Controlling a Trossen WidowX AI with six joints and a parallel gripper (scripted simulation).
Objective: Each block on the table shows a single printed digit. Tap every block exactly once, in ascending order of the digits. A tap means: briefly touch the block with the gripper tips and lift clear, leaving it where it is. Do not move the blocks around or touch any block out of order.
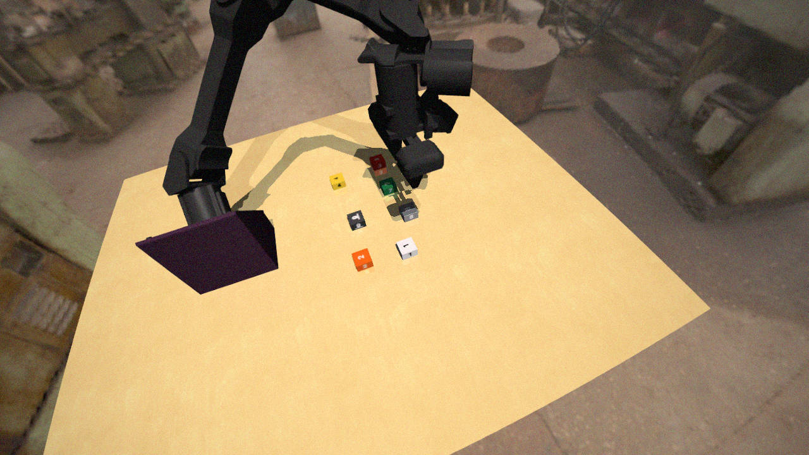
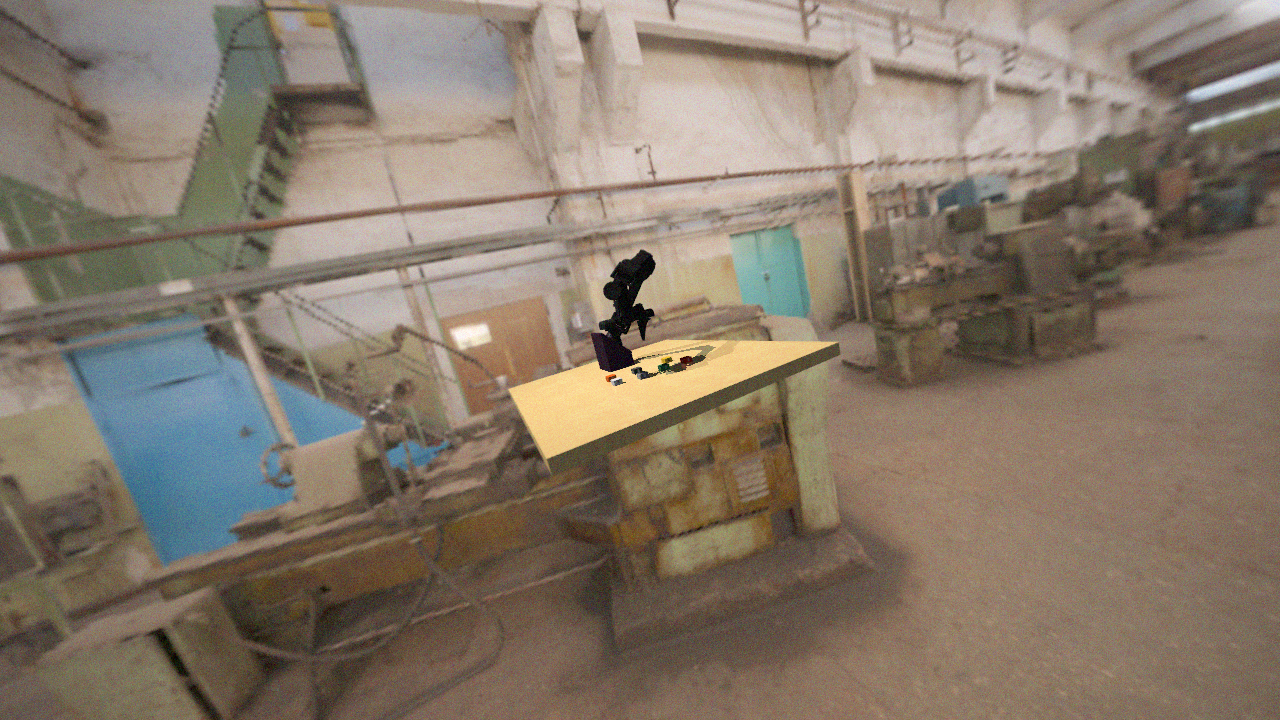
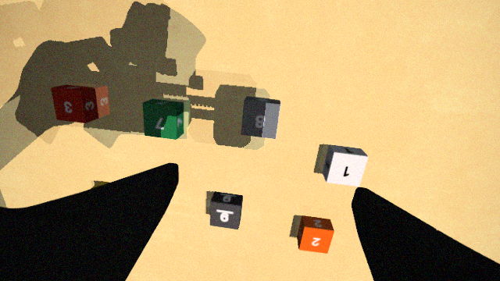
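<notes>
Now: gripper tip 30 mm past the white 1 block, 80 mm to the left of it and 120 mm above it. Round my gripper tip: black 9 block 110 mm behind, 30 mm to the left, 120 mm below; then grey 8 block 10 mm to the left, 120 mm below; then green 7 block 20 mm behind, 100 mm to the left, 120 mm below.
</notes>
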